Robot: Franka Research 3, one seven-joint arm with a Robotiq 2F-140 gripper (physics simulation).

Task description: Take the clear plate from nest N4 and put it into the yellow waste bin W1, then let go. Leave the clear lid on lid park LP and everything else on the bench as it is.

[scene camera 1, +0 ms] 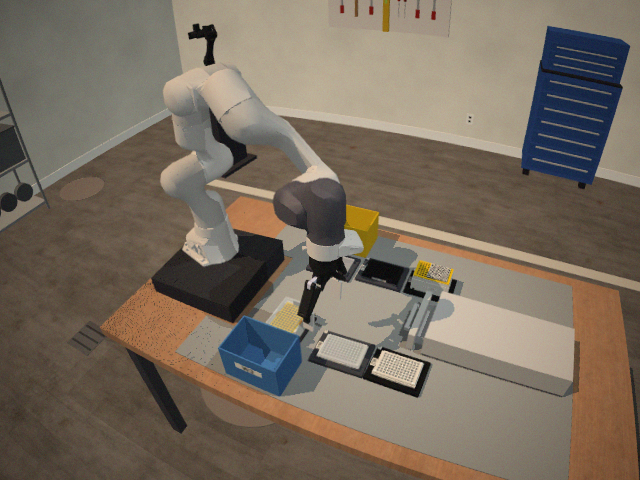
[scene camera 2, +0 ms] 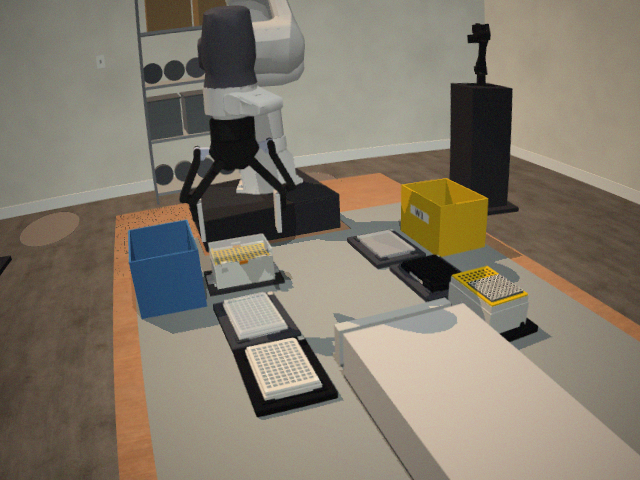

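Observation:
A clear plate [scene camera 1: 342, 350] [scene camera 2: 254, 315] with a grid of wells sits flat on a dark grey nest [scene camera 2: 225, 324] near the blue bin. A flat clear lid [scene camera 2: 387, 243] lies on a dark park [scene camera 2: 381, 264] beside the yellow bin; the arm partly hides it in scene camera 1. The yellow waste bin W1 [scene camera 1: 364, 229] [scene camera 2: 462, 224] stands at the back, partly behind the arm in scene camera 1. My gripper [scene camera 1: 324, 310] [scene camera 2: 240, 233] is open and empty, pointing down above the bench near the tip box, apart from the clear plate.
A blue bin [scene camera 1: 258, 356] [scene camera 2: 168, 273] and a tip box [scene camera 1: 286, 316] [scene camera 2: 242, 263] stand nearby. A white plate [scene camera 1: 397, 368] [scene camera 2: 283, 367], a black plate [scene camera 1: 385, 271] [scene camera 2: 430, 271], a yellow-topped box [scene camera 1: 433, 273] [scene camera 2: 488, 294] and a long pale housing [scene camera 1: 501, 335] [scene camera 2: 465, 372] are on the bench.

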